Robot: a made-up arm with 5 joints. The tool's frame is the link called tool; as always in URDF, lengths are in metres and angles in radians. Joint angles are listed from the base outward. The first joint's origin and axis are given. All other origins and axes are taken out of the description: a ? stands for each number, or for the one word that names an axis. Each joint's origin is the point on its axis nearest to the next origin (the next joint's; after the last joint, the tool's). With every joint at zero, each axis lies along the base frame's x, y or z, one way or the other. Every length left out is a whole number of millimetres.
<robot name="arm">
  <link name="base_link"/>
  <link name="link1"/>
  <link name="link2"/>
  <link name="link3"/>
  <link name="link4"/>
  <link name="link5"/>
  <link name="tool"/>
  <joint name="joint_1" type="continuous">
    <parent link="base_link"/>
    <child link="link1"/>
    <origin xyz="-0.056 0 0.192"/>
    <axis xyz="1 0 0"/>
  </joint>
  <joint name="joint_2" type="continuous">
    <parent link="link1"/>
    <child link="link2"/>
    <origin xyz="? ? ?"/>
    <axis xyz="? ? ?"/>
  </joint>
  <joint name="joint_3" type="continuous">
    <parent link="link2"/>
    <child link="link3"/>
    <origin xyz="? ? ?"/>
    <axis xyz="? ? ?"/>
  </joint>
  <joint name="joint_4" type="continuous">
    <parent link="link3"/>
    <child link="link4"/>
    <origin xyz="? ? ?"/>
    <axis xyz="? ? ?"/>
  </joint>
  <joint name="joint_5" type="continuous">
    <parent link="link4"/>
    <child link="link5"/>
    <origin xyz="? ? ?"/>
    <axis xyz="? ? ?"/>
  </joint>
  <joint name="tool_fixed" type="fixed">
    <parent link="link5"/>
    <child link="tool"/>
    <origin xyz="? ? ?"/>
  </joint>
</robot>
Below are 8 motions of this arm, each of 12 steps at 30 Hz.
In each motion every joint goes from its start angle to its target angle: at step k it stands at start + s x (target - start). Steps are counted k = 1, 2, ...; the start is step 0. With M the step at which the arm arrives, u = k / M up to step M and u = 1 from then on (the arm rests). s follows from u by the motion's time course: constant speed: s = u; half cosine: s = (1 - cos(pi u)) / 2; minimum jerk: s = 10 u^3 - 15 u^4 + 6 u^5.
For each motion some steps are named. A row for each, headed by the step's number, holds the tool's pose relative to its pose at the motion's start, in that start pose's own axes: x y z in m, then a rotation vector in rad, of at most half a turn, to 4 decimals.
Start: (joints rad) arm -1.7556 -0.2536 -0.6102 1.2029 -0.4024
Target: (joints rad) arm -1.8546 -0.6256 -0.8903 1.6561 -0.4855
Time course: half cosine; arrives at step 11
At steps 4, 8, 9, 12:
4: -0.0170 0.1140 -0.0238 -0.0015 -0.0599 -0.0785
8: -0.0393 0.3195 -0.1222 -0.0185 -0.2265 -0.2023
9: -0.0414 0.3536 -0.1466 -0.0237 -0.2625 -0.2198
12: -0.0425 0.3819 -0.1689 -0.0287 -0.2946 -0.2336

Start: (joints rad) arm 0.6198 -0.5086 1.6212 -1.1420 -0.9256
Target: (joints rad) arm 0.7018 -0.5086 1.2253 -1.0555 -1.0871
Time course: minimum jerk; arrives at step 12
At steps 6, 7, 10, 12:
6: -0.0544 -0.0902 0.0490 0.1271 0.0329 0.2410
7: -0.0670 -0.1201 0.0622 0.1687 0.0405 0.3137
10: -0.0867 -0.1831 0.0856 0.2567 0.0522 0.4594
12: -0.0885 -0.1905 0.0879 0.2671 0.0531 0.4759

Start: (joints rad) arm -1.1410 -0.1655 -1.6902 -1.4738 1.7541
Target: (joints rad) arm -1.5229 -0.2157 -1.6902 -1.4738 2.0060
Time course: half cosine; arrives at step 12
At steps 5, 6, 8, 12:
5: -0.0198 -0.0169 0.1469 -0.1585 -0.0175 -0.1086
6: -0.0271 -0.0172 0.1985 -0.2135 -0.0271 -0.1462
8: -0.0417 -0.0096 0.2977 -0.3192 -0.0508 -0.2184
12: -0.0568 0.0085 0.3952 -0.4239 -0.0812 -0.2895

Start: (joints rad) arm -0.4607 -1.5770 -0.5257 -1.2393 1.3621
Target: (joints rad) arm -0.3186 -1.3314 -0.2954 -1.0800 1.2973
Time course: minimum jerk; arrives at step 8
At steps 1, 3, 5, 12:
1: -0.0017 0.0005 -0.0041 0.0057 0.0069 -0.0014
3: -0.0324 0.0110 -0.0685 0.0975 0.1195 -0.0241
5: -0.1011 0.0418 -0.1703 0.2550 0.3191 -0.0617
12: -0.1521 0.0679 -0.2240 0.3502 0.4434 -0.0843

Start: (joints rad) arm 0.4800 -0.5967 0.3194 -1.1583 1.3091
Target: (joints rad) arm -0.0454 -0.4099 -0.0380 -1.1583 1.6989
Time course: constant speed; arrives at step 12
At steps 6, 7, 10, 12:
6: 0.1336 0.0262 0.1471 -0.0625 -0.1567 -0.0156
7: 0.1514 0.0328 0.1751 -0.0725 -0.1843 -0.0193
10: 0.1958 0.0565 0.2635 -0.1015 -0.2694 -0.0323
12: 0.2176 0.0752 0.3254 -0.1199 -0.3281 -0.0424

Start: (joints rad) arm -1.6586 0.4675 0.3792 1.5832 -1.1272
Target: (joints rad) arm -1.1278 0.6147 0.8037 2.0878 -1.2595
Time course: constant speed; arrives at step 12
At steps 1, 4, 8, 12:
1: -0.0597 -0.0208 -0.0121 0.0212 -0.0940 0.0471
4: -0.2223 -0.0893 -0.0794 0.0748 -0.3738 0.1939
8: -0.3856 -0.1919 -0.2267 0.1218 -0.7389 0.4032
12: -0.4722 -0.3014 -0.4125 0.1397 -1.0899 0.6296

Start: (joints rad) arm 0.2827 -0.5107 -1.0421 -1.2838 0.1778
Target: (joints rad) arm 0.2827 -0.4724 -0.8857 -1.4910 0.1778
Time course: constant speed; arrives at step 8
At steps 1, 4, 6, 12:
1: -0.0065 0.0182 -0.0024 -0.0214 -0.0132 -0.0177
4: -0.0235 0.0742 -0.0107 -0.0858 -0.0499 -0.0723
6: -0.0325 0.1126 -0.0169 -0.1286 -0.0717 -0.1098
12: -0.0395 0.1516 -0.0235 -0.1714 -0.0913 -0.1482

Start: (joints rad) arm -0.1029 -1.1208 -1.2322 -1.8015 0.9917
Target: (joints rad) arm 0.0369 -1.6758 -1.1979 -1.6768 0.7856
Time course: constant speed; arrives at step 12
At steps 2, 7, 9, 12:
2: 0.0139 -0.0002 0.0376 -0.0550 0.0345 0.0430
7: 0.0511 0.0112 0.1319 -0.1886 0.1273 0.1441
9: 0.0669 0.0204 0.1693 -0.2404 0.1670 0.1818
12: 0.0914 0.0392 0.2245 -0.3163 0.2291 0.2353

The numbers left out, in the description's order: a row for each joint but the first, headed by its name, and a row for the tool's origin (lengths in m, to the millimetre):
joint_2: xyz 0 -0.05 0.317, axis 1 0 0
joint_3: xyz 0 -0.37 -0.023, axis 0 -1 0
joint_4: xyz -0.611 0 -0.032, axis 1 0 0
joint_5: xyz 0 -0.078 0.314, axis 0 0 -1
tool: xyz 0.014 -0.07 0

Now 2 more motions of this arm.
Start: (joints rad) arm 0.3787 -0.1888 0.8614 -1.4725 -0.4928
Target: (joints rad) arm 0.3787 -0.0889 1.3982 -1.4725 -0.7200
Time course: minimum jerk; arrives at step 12
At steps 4, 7, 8, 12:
4: 0.0238 0.0642 0.0023 0.0138 -0.0015 -0.0661
7: 0.0967 0.1877 0.0130 0.0397 0.0004 -0.2060
8: 0.1248 0.2216 0.0174 0.0468 0.0025 -0.2492
12: 0.1726 0.2690 0.0250 0.0569 0.0069 -0.3156

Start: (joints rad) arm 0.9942 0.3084 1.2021 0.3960 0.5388
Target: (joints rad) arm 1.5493 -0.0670 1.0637 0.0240 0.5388
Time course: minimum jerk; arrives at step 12
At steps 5, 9, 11, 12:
5: -0.0272 0.0096 0.0442 -0.1038 -0.0310 -0.0701
9: -0.0715 0.0218 0.0991 -0.2725 -0.0609 -0.1713
11: -0.0797 0.0237 0.1068 -0.3031 -0.0639 -0.1879
12: -0.0802 0.0238 0.1072 -0.3046 -0.0640 -0.1887

